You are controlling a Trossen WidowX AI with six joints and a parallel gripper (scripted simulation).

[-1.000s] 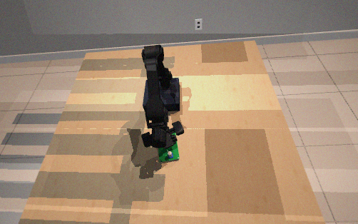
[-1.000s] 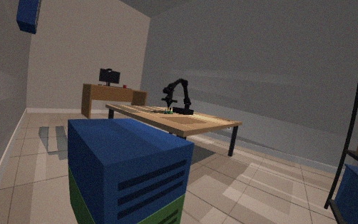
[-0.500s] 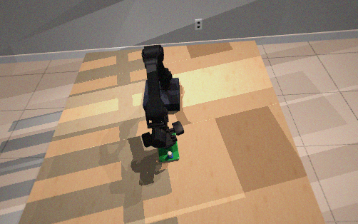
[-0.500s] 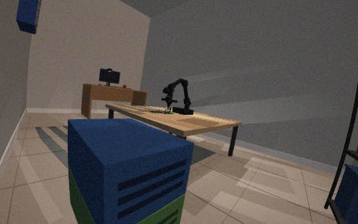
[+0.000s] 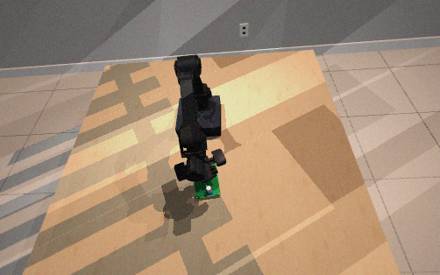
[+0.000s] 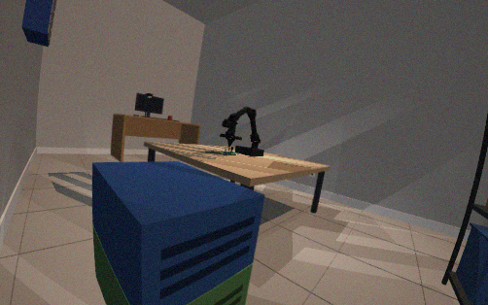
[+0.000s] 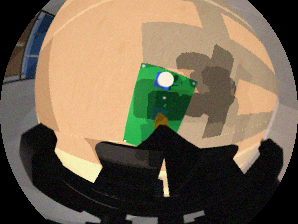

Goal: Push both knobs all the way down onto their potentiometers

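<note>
The orange knob lies 1 cm below my gripper tip.
</note>
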